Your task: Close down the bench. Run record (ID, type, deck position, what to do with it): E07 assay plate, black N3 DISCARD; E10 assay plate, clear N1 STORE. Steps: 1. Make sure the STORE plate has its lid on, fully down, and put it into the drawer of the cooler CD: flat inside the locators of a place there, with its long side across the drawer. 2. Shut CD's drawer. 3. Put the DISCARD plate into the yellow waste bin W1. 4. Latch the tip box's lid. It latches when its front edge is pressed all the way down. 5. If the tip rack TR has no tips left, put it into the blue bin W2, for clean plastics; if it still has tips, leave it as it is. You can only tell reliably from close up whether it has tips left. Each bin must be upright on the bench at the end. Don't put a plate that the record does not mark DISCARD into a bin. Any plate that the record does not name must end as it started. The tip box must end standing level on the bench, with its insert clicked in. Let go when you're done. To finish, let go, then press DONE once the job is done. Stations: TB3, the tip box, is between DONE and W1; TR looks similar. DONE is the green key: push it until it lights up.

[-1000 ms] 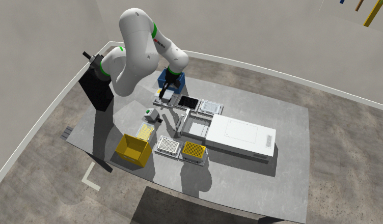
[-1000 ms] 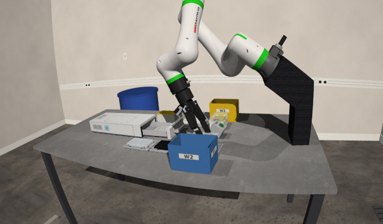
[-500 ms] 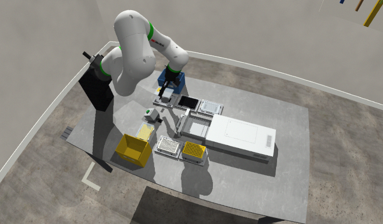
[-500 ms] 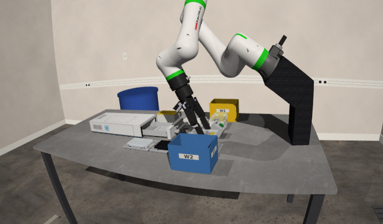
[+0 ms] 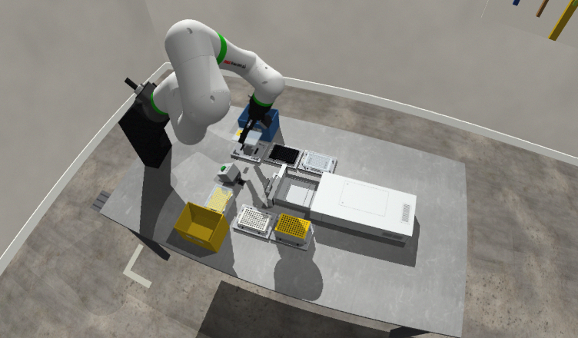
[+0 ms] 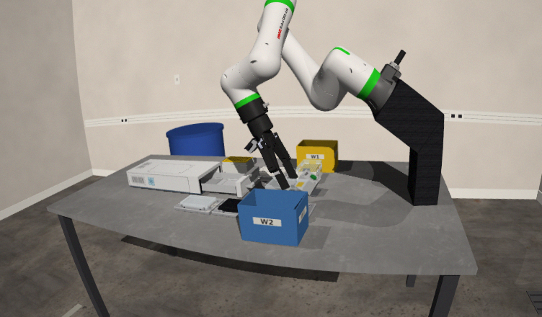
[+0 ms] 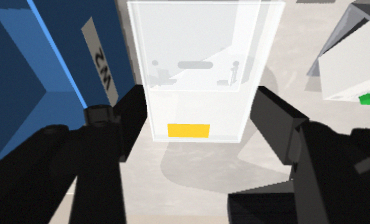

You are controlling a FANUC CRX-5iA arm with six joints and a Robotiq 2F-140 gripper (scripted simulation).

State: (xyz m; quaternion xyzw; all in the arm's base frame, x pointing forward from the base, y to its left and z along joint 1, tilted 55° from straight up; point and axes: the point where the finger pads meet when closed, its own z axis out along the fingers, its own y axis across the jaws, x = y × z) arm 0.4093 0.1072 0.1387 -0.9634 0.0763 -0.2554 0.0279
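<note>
Now: the clear plate 35 cm ahead of my hand, 11 cm below it and 5 cm to the right of it. Round my hand: green DONE key: 17 cm to the right, 8 cm behind, 7 cm below; then clear lid: 2 cm below; then blue bin W2: 15 cm to the left, 9 cm below, 3 cm ahead.
</note>
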